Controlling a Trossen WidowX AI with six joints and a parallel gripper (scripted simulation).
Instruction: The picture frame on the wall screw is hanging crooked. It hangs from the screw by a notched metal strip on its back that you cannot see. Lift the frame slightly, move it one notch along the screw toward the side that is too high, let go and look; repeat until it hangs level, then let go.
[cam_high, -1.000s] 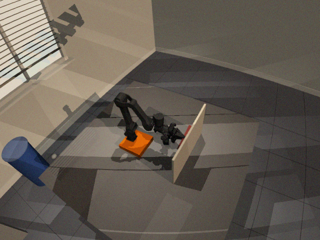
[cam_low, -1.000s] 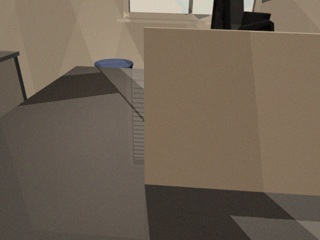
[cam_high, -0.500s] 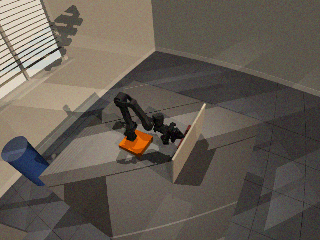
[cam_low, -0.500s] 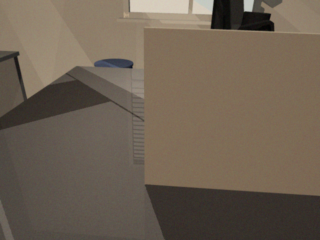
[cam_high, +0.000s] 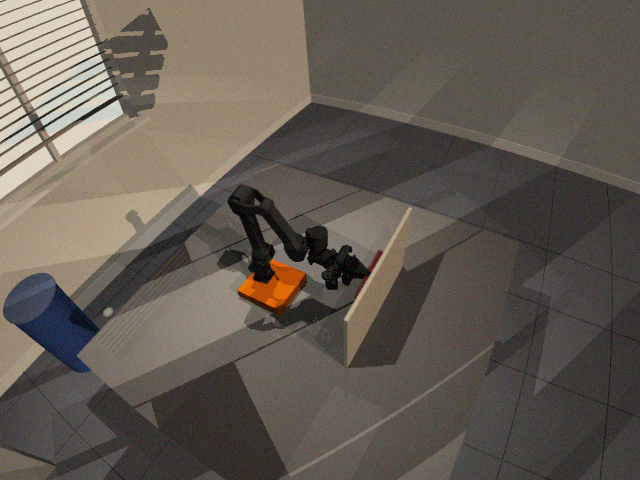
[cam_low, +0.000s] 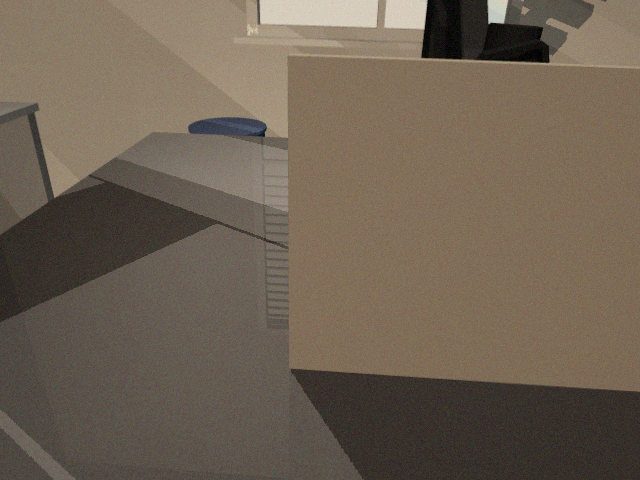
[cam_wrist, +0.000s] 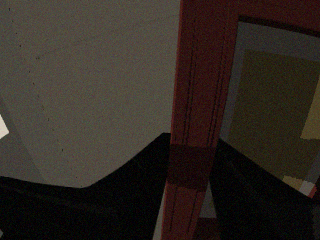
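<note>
Now: the picture frame 20 mm to the left of my gripper tip and 50 mm below it. Round my gripper tip: beige wall panel: 20 mm ahead, 10 mm to the left, 60 mm below.
</note>
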